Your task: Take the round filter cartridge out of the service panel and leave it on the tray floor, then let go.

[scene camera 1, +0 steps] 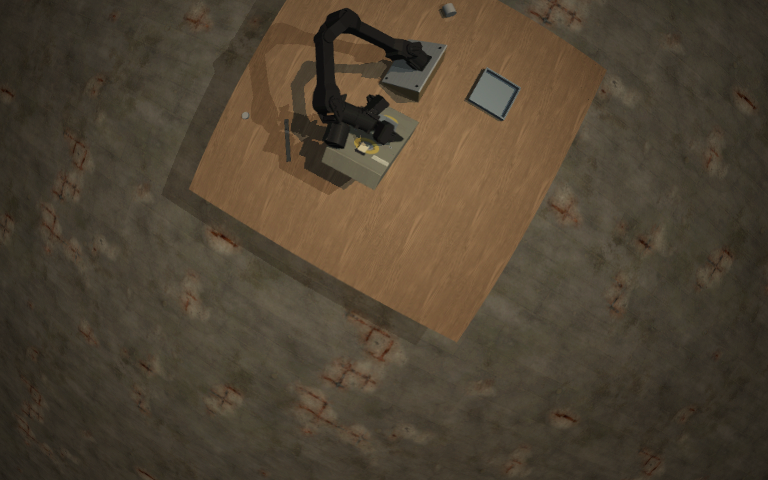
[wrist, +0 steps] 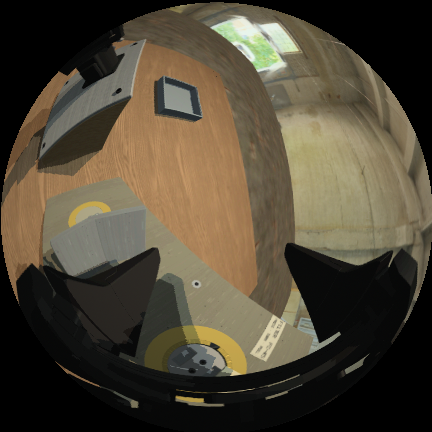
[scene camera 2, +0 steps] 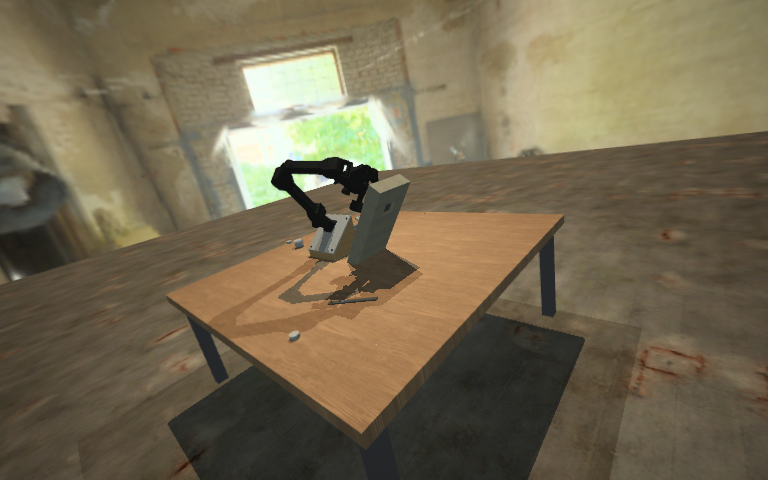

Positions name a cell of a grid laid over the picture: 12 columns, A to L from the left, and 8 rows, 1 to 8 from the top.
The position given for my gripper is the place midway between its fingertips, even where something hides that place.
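Note:
My gripper: visible at (scene camera 1: G3) and (wrist: G5). Also visible: a round filter cartridge (wrist: F7); a blue-grey tray (wrist: E2).

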